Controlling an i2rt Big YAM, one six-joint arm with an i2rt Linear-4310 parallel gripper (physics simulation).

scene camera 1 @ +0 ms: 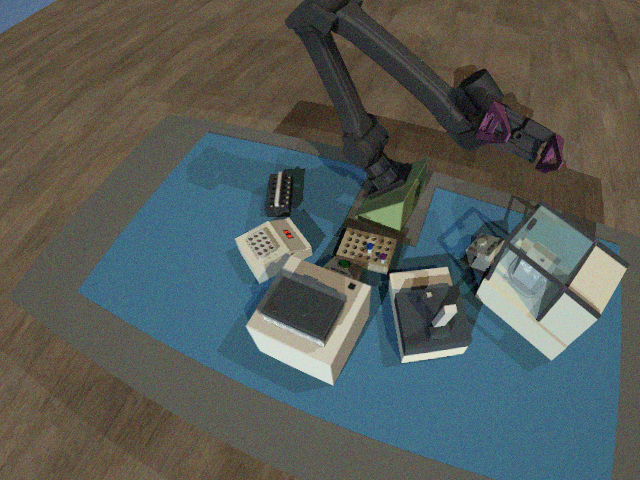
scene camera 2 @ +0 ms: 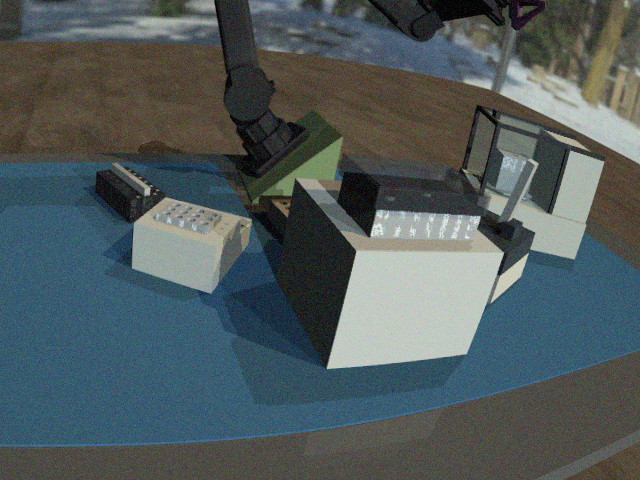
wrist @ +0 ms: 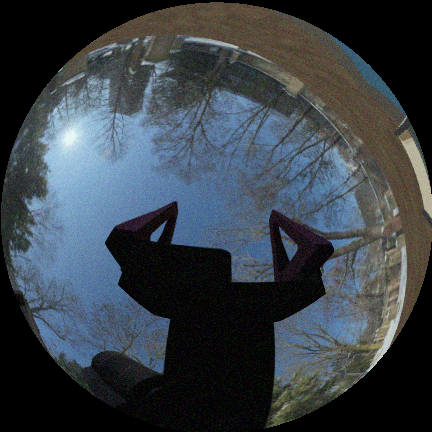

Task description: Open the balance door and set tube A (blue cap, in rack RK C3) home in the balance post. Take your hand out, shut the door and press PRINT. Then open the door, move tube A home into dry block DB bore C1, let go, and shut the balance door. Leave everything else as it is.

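Places are measured from the arm's base along level axes (x right, y back, z down), in millimetres.
Where they show: gripper, between the fingertips: [scene camera 1: 535, 152] [wrist: 224, 209]; arm's base, origin of its link: [scene camera 1: 391, 183] [scene camera 2: 276, 151].
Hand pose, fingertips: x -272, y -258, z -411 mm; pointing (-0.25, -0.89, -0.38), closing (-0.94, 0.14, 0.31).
Observation:
Things, the pixels of their top centre, and the offset from my fingertips. "spot": a spot on its surface instead.
- Tube A, centre of its top: [scene camera 1: 370, 244] dx +261, dy +46, dz +410 mm
- tan rack, a spot on its surface: [scene camera 1: 382, 268] spot: dx +217, dy +14, dz +443 mm
- purple-capped tube, centre of its top: [scene camera 1: 383, 255] dx +222, dy +29, dz +410 mm
- balance, a spot on its surface: [scene camera 2: 547, 229] spot: dx -154, dy -39, dz +418 mm
- dry block, centre of its top: [scene camera 2: 197, 206] [scene camera 1: 271, 237] dx +483, dy -25, dz +395 mm
- large cream machine, centre of its top: [scene camera 2: 392, 153] [scene camera 1: 317, 273] dx +301, dy -144, dz +275 mm
- dark-topped device, a spot on its surface: [scene camera 1: 413, 335] spot: dx +99, dy -150, dz +385 mm
- black strip holder, centre of its top: [scene camera 2: 129, 174] [scene camera 1: 278, 187] dx +555, dy +146, dz +417 mm
- small grey object, a spot on its surface: [scene camera 1: 480, 251] spot: dx +5, dy +108, dz +395 mm
My gripper [scene camera 1: 523, 136] [wrist: 224, 209] is open and empty, high at the right beyond the balance; one purple finger shows at the top of scene camera 2. Tube A [scene camera 1: 369, 246], with its blue cap, stands in the tan rack [scene camera 1: 382, 268], near a purple-capped tube [scene camera 1: 382, 256]. The balance [scene camera 1: 516, 322] [scene camera 2: 547, 229] stands at the right with a glass chamber; I cannot tell its door's exact position. The post and PRINT key are not clear. The dry block [scene camera 1: 252, 260] [scene camera 2: 173, 251] is a cream box with a grid of bores and a red display.
A large cream machine [scene camera 1: 289, 353] [scene camera 2: 408, 310] with a dark lid stands in front of the rack. A dark-topped device [scene camera 1: 413, 335] with an upright lever is beside it. A black strip holder [scene camera 1: 279, 193] [scene camera 2: 116, 193] lies behind the dry block. A small grey object [scene camera 1: 480, 251] adjoins the balance.

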